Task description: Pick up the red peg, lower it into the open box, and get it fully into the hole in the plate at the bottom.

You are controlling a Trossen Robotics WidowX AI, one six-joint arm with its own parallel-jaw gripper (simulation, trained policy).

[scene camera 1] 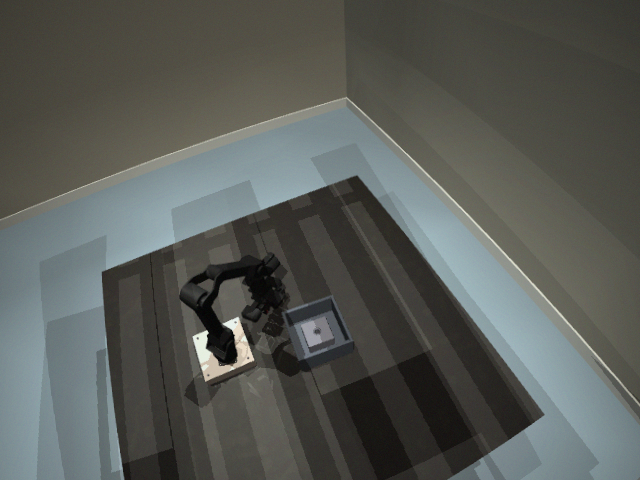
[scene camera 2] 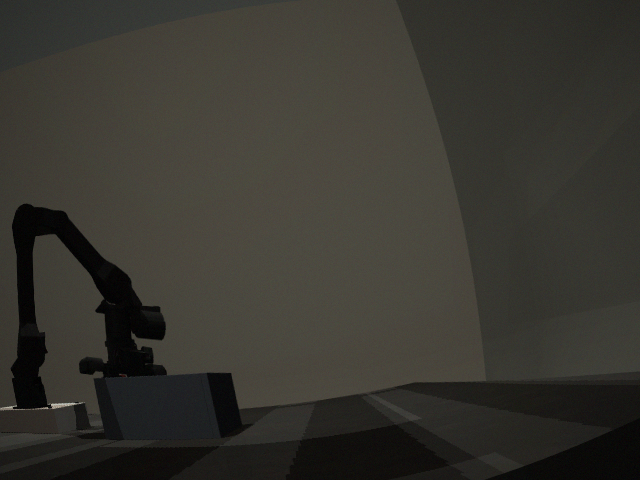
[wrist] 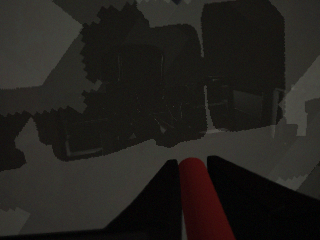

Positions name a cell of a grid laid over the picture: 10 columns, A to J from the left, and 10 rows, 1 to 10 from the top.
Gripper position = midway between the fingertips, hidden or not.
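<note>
My gripper (scene camera 1: E7) is in view, and I see the gripper in the wrist view (wrist: G7) as well. There is a grey plate (scene camera 1: E7), and there is a grey-blue box (scene camera 2: C9). Scene camera 2 does not show the plate, which is hidden by the box. In the wrist view the plate is out of frame.
</note>
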